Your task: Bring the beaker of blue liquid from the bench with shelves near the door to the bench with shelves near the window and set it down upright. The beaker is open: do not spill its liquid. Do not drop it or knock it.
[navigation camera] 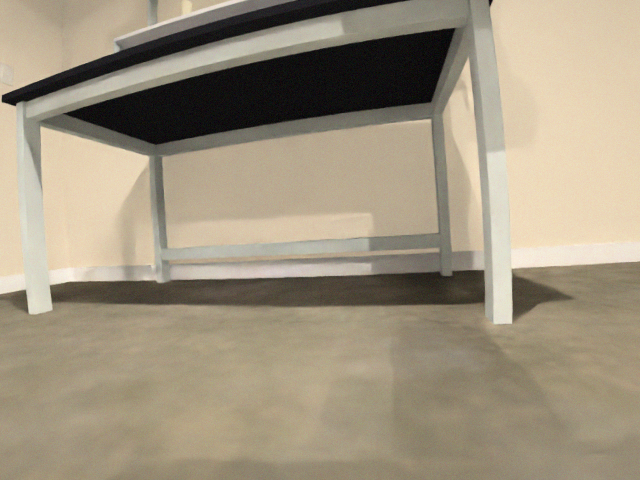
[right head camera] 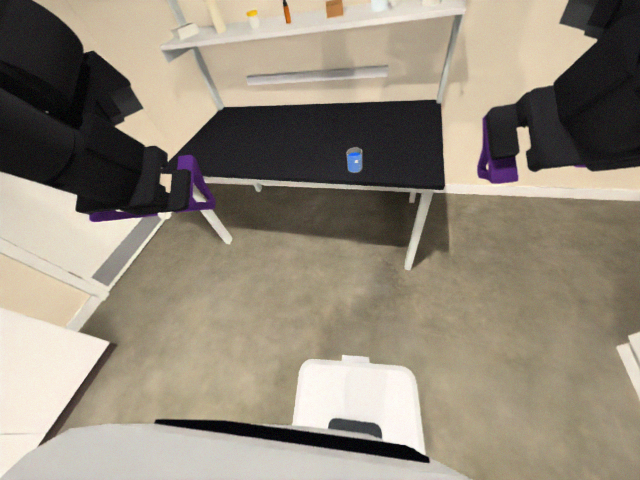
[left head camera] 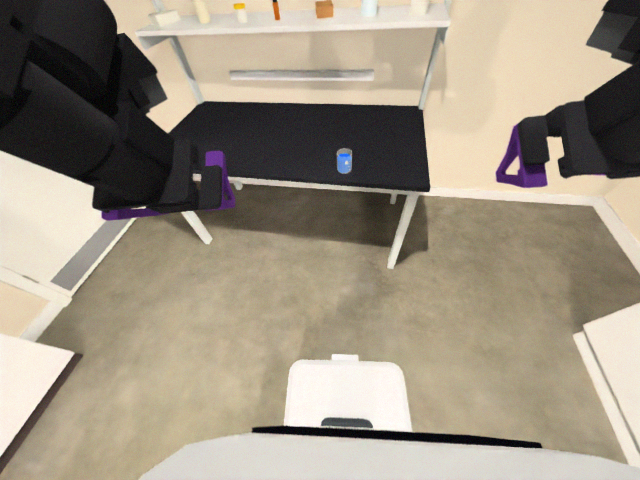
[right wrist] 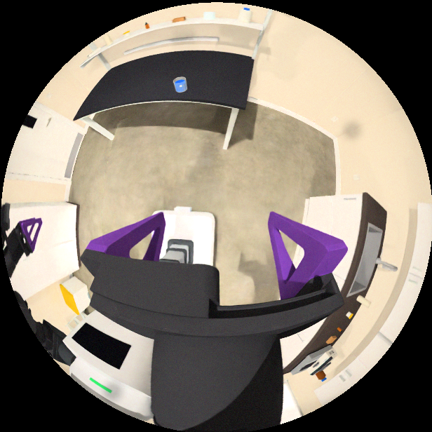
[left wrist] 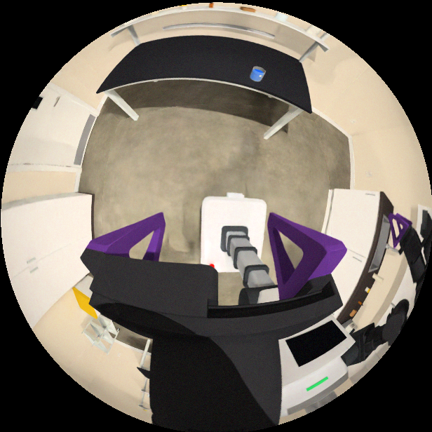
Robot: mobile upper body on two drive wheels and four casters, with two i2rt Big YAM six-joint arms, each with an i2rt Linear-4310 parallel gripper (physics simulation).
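Observation:
The beaker of blue liquid (left head camera: pixel 344 163) (right head camera: pixel 354 162) (left wrist: pixel 257 74) (right wrist: pixel 180 85) stands upright near the front edge of the black-topped bench with shelves (left head camera: pixel 268 134) (right head camera: pixel 289 134) (left wrist: pixel 190 60) (right wrist: pixel 215 70), right of its middle in the head views. The bench is ahead, with the door (left head camera: pixel 41 206) to its left. My left gripper (left wrist: pixel 215 218) is open and empty, in the air left of the beaker and nearer to me. My right gripper (right wrist: pixel 216 217) is open and empty, in the air right of the bench. Both are apart from beaker and bench. The window bench is not recognisable in these frames.
A wall shelf (left head camera: pixel 294 23) with bottles and small boxes hangs above the bench. The bench's front leg (navigation camera: pixel 496 206) stands on the floor ahead. White cabinets (left head camera: pixel 25 392) (left wrist: pixel 45 240) stand at the left, and a sink counter (right wrist: pixel 362 265) at the right. My white base (left head camera: pixel 348 387) shows below.

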